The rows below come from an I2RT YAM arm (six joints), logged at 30 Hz.
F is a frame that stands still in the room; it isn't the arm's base.
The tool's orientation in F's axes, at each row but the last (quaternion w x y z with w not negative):
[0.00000, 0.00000, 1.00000, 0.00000]
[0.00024, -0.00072, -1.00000, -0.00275]
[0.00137, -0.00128, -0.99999, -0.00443]
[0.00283, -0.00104, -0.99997, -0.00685]
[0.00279, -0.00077, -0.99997, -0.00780]
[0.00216, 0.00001, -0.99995, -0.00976]
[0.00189, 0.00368, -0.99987, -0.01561]
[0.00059, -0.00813, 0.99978, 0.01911]
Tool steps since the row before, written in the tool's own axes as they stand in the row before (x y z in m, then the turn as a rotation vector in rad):
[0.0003, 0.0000, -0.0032, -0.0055, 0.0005, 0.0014]
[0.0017, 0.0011, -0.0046, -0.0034, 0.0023, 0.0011]
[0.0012, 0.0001, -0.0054, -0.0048, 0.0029, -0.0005]
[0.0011, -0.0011, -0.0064, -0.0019, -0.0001, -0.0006]
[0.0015, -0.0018, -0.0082, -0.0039, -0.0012, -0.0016]
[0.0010, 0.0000, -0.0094, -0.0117, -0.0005, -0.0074]
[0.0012, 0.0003, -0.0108, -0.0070, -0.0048, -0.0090]
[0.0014, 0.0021, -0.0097, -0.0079, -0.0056, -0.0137]
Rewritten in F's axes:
[-0.0003, 0.0000, 0.0032, 0.0055, 0.0005, -0.0014]
[-0.0017, 0.0011, 0.0046, 0.0034, 0.0023, -0.0011]
[-0.0012, 0.0001, 0.0054, 0.0048, 0.0029, 0.0005]
[-0.0011, -0.0012, 0.0064, 0.0019, -0.0001, 0.0006]
[-0.0015, -0.0019, 0.0082, 0.0039, -0.0012, 0.0016]
[-0.0010, -0.0002, 0.0094, 0.0117, -0.0006, 0.0073]
[-0.0012, 0.0000, 0.0108, 0.0071, -0.0050, 0.0088]
[-0.0014, 0.0017, 0.0098, 0.0080, -0.0060, 0.0135]

